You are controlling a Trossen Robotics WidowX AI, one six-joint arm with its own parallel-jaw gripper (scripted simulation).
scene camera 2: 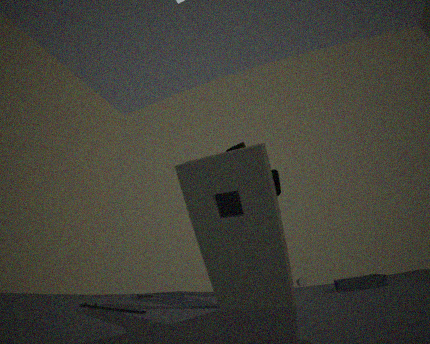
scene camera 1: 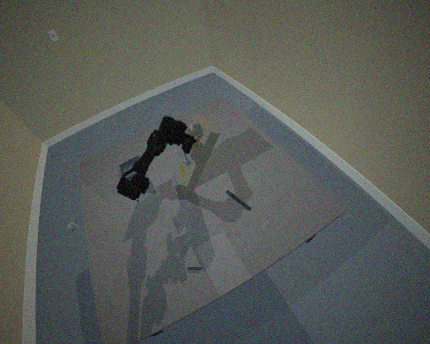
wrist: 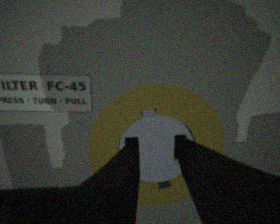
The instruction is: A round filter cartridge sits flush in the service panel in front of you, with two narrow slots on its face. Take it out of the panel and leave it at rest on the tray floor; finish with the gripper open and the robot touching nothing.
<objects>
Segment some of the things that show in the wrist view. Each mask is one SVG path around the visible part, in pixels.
The gripper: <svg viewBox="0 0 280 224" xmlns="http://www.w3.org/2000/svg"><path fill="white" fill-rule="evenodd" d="M139 140L130 140L109 162L78 187L60 186L0 190L0 224L135 224L140 181ZM176 138L176 153L181 172L198 210L197 213L202 224L280 224L280 176L275 176L250 165L237 162L185 137Z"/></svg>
A round filter cartridge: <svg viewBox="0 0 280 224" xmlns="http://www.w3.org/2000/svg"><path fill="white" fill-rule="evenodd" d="M142 111L143 118L132 124L122 135L119 151L130 140L138 139L140 180L150 183L165 182L182 174L176 153L176 138L185 137L193 141L193 137L182 121L174 117L156 115L154 109Z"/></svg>
</objects>
